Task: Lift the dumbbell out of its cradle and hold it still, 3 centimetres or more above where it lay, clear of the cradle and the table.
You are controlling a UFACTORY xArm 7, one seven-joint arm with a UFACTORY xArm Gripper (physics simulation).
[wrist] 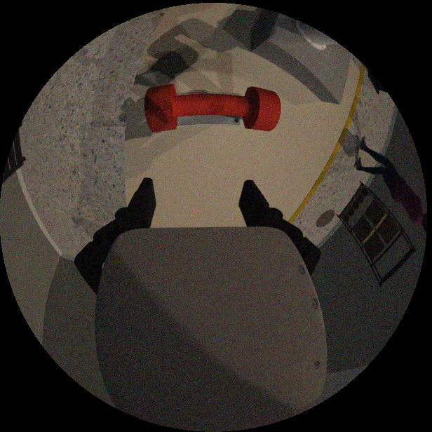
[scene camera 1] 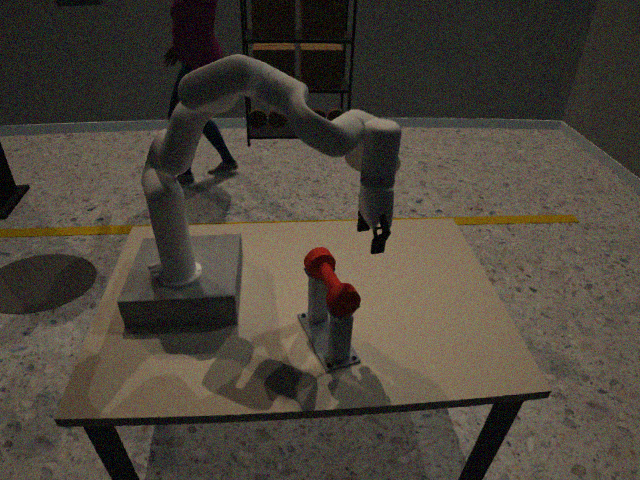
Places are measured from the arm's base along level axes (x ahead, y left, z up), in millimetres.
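Pixels of known places: gripper, fingertip midpoint: (scene camera 1: 369,241); arm's base, link origin: (scene camera 1: 180,274).
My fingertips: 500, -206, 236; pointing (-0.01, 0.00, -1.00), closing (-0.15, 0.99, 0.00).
Note:
Ahead of a thing's pixels: the offset from my fingertips to its top centre, as dx, dy, dz. "pt": to the spot under its first point. Level surfaces: height alone.
A red dumbbell @[-88, +7, -82] (scene camera 1: 331,279) (wrist: 212,105) lies level across the two grey posts of its cradle @[pt -72, -82, -240] (scene camera 1: 340,338) (wrist: 202,120), one round head beyond each post. The cradle's flat base plate stands on the table @[dz -335] (scene camera 1: 434,330) (wrist: 210,160). My gripper (scene camera 1: 370,237) (wrist: 198,190) is open and empty. In the scene view it hangs to the right of and behind the dumbbell, higher than it and apart from it. In the wrist view the dumbbell lies ahead of both fingertips, with its bar running side to side. The base plate is partly hidden under the dumbbell in the wrist view.
The grey block (scene camera 1: 178,310) (wrist: 320,65) under the arm's base stands on the left of the table. Beyond the table, a person (scene camera 1: 193,36) (wrist: 402,195) is on the floor near a dark shelf rack (scene camera 1: 297,40). A yellow line (scene camera 1: 516,220) (wrist: 320,180) runs along the floor behind the table.

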